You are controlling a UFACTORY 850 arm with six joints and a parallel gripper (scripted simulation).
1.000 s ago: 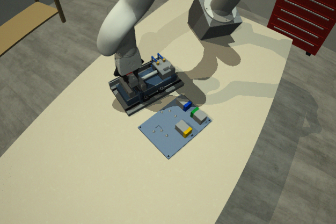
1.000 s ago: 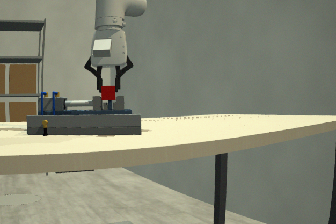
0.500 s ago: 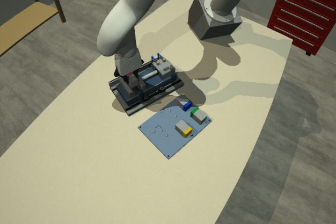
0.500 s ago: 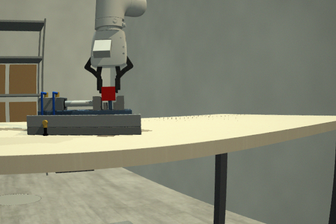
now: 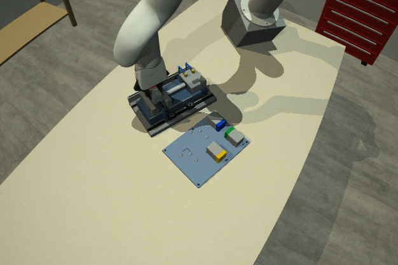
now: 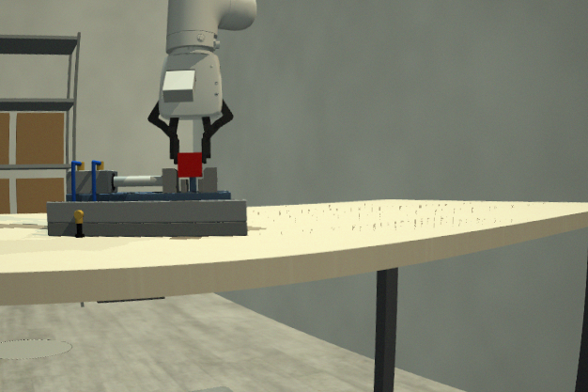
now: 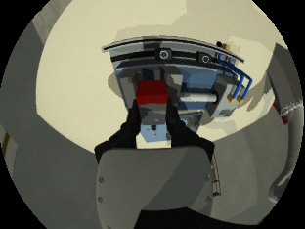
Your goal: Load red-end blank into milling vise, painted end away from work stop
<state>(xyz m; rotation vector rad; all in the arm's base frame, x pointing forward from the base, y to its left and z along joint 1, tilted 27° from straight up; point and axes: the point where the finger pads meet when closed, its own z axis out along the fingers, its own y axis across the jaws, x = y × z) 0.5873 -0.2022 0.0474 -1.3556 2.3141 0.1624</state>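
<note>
Right now the fixed jaw is 30 mm ahead of my hand, 10 mm to the right of it and 50 mm below it. Round my hand: red-ended blank 20 mm below; moving jaw 30 mm behind, 20 mm to the left, 50 mm below; hose-side block 140 mm behind, 80 mm to the left, 50 mm below.
</note>
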